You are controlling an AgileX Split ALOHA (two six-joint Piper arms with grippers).
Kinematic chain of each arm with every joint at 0, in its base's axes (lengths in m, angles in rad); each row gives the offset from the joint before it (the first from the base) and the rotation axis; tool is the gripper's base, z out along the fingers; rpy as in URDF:
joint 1: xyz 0 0 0.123 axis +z
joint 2: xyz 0 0 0 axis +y
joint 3: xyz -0.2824 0 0.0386 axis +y
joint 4: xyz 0.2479 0 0.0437 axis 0.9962 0 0.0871
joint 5: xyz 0 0 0 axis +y
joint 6: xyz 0.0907 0 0.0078 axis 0.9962 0 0.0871
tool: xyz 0 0 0 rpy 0 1.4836 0
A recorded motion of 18 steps. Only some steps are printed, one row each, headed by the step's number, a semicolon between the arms.
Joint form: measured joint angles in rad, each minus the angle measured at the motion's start. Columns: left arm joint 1, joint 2, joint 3, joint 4, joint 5, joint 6; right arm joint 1, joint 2, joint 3, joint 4, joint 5, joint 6.
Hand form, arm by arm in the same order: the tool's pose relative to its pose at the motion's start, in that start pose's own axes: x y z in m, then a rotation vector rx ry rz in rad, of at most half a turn. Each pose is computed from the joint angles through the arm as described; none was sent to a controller.
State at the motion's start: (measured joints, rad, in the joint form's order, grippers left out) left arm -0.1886 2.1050 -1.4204 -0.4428 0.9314 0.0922; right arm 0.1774 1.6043 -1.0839 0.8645 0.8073 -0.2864
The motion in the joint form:
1: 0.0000 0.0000 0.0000 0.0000 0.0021 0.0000; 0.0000 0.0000 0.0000 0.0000 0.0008 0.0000
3: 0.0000 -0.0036 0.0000 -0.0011 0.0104 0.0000; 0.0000 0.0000 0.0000 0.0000 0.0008 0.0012
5: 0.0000 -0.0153 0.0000 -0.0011 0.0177 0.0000; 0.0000 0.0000 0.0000 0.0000 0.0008 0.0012
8: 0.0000 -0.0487 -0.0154 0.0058 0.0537 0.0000; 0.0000 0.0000 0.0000 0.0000 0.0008 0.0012
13: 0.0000 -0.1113 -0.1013 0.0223 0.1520 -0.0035; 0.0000 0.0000 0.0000 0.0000 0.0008 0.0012
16: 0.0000 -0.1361 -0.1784 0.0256 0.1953 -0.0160; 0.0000 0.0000 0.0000 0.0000 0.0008 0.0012
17: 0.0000 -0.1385 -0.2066 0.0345 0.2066 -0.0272; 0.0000 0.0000 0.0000 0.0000 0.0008 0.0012
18: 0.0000 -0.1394 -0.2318 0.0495 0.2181 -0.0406; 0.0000 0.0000 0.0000 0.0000 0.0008 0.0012
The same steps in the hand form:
1: 0.0002 0.0000 0.0000 0.0002 0.0021 0.0000; 0.0001 0.0000 0.0000 -0.0002 0.0008 0.0000
3: 0.0010 -0.0007 -0.0014 0.0025 0.0070 0.0006; 0.0001 0.0000 0.0000 -0.0002 0.0008 0.0012
5: 0.0017 -0.0024 -0.0058 0.0051 0.0034 0.0047; 0.0001 0.0000 0.0000 -0.0002 0.0008 0.0012
8: 0.0025 -0.0084 -0.0215 0.0105 -0.0053 0.0257; 0.0001 0.0000 0.0000 -0.0002 0.0008 0.0012
13: -0.0008 -0.0255 -0.0636 0.0248 -0.0436 0.0834; 0.0001 0.0000 0.0000 -0.0002 0.0008 0.0012
16: -0.0063 -0.0371 -0.0906 0.0379 -0.0944 0.1091; 0.0001 0.0000 0.0000 -0.0002 0.0008 0.0012
17: -0.0089 -0.0398 -0.0981 0.0346 -0.1111 0.1123; 0.0001 0.0000 0.0000 -0.0002 0.0008 0.0012
18: -0.0110 -0.0414 -0.1043 0.0250 -0.1237 0.1136; 0.0001 0.0000 0.0000 -0.0002 0.0008 0.0012

